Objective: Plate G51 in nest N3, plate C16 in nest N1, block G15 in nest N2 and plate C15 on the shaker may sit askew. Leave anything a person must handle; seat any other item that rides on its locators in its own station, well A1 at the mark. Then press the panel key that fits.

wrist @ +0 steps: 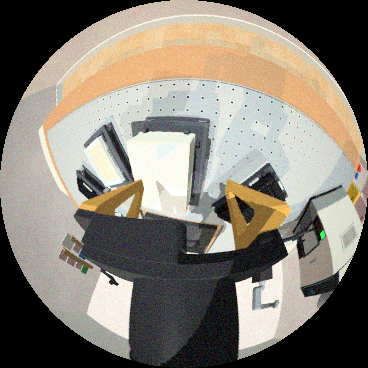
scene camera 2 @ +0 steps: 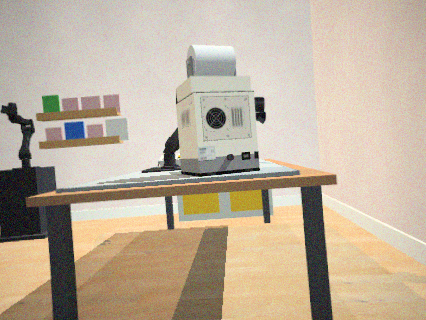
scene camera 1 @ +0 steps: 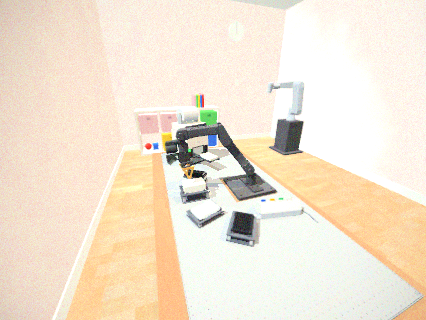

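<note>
My gripper (scene camera 1: 188, 172) (wrist: 184, 183) is open, its yellow fingers above and around the near part of a tall white block (scene camera 1: 194, 185) (wrist: 162, 157), with nothing gripped. The block stands on a dark nest (wrist: 201, 150); whether it is fully seated I cannot tell. A pale plate (scene camera 1: 205, 210) (wrist: 106, 159) lies on a neighbouring nest. A black plate (scene camera 1: 243, 223) sits in another nest, partly hidden in the wrist view by the left finger. Another black plate (wrist: 257, 190) lies beyond the right finger. Labels and well marks are unreadable. The key panel (scene camera 1: 280, 208) has blue, yellow and green keys.
A cream bench instrument (scene camera 2: 217, 125) (wrist: 337, 230) with a green light stands at the far end, a white item (scene camera 1: 210, 157) near it. The arm's base plate (scene camera 1: 240, 189) lies between the nests and the table's right edge. A cable (scene camera 1: 310, 215) runs from the panel.
</note>
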